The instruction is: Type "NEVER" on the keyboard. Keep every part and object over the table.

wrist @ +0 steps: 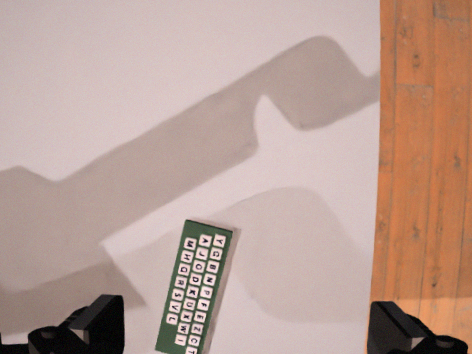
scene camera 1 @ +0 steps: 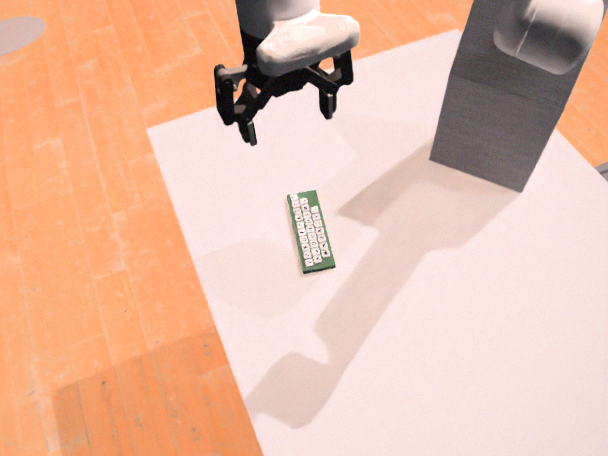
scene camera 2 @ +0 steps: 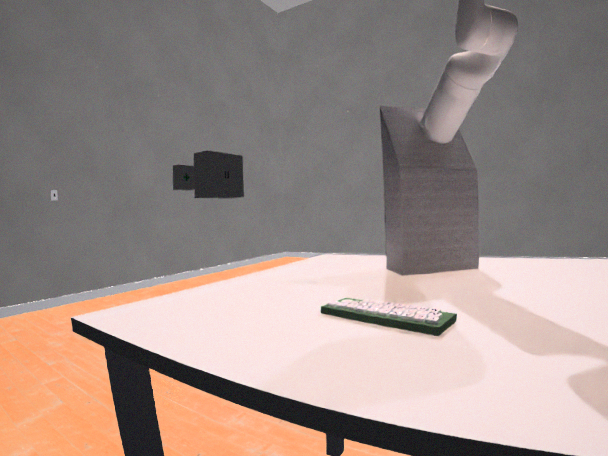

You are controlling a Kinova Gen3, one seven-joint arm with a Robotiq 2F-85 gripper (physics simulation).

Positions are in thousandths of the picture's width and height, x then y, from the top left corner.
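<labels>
My gripper is there in the wrist view (522, 925). It appears in scene camera 1 (476, 280) too, while in scene camera 2 my gripper is out of frame.
</labels>
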